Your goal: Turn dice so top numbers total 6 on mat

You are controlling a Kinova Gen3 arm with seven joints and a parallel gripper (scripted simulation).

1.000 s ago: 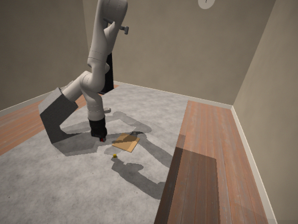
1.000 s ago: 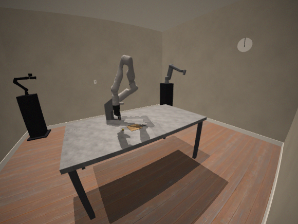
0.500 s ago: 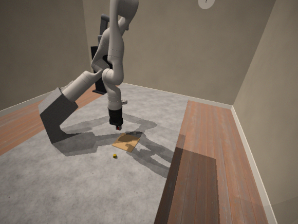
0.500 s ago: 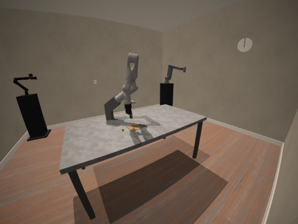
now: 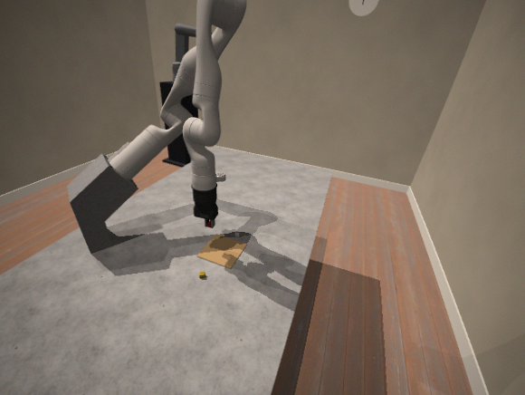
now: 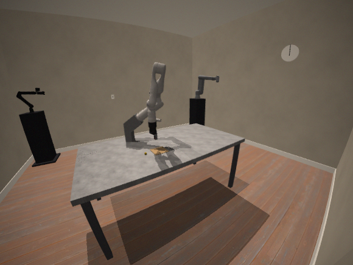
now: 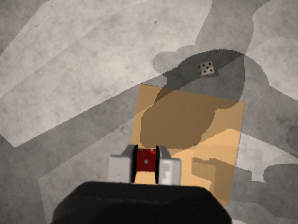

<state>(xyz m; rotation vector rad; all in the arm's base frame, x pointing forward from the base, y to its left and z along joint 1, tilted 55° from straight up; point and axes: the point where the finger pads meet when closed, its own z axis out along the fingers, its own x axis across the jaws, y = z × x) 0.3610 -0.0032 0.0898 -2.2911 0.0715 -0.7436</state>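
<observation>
My hand is 50 mm short of the tan mat, 10 mm to the right of it and 120 mm above it. Also, from my hand: white die: 50 mm ahead, 110 mm to the left, 120 mm below; then red die: 10 mm below; then yellow die: 50 mm ahead, 130 mm to the right, 120 mm below.
</observation>
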